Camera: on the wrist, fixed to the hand. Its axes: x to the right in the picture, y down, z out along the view.
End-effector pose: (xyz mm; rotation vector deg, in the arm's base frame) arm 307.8 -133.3 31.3 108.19 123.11 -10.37
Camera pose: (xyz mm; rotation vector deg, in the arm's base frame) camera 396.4 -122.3 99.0 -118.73 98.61 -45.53
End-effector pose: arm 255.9 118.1 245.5 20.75 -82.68 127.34
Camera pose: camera 225.1 133.0 138.8 93.17 3.41 -34.80
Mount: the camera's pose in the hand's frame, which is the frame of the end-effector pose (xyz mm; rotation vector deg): -18.7 94.8 -56.8 -6.90 -47.77 -171.73
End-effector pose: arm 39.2 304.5 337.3 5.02 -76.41 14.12
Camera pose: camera 67.6 405.7 298.4 -104.20 31.96 137.02
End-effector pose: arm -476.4 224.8 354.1 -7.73 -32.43 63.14
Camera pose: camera -530.6 261.8 263.2 51.50 -43.07 -109.52
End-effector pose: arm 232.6 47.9 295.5 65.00 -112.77 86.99
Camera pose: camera 159.4 114.8 243.3 121.86 45.33 -48.01
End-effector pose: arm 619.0 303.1 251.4 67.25 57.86 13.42
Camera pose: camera 596.9 368.1 340.0 -66.88 50.05 -125.30
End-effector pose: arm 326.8 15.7 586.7 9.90 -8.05 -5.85
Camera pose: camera 325.2 120.0 545.8 -2.90 31.72 171.28
